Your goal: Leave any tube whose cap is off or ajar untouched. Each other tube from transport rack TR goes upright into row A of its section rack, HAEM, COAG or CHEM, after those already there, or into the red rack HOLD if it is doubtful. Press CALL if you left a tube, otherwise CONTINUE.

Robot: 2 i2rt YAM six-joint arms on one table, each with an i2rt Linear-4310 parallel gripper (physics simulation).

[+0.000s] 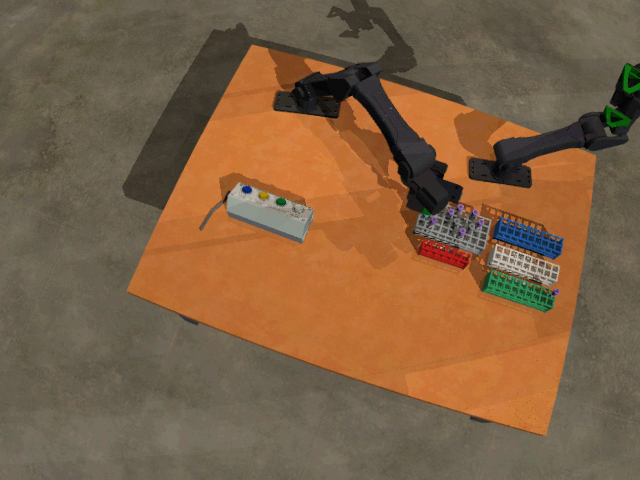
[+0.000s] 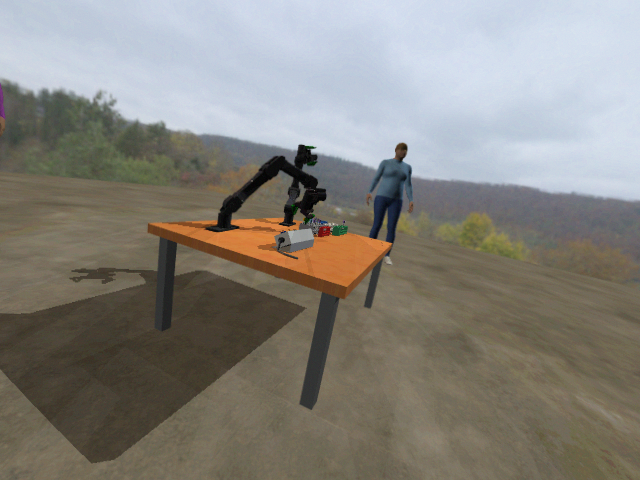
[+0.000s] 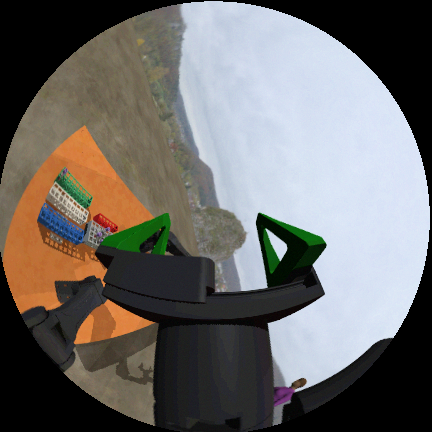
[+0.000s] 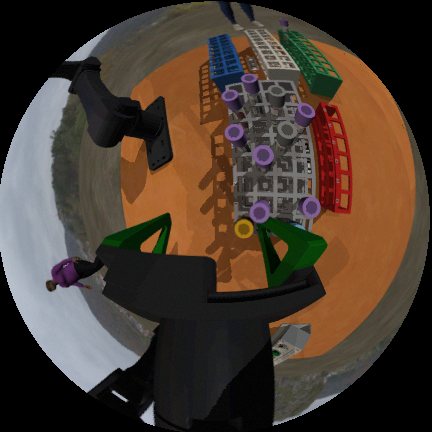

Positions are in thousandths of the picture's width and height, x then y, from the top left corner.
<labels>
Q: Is my left gripper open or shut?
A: Open.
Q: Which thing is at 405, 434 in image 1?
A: A grey button box.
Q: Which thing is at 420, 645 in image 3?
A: My left gripper.
</labels>
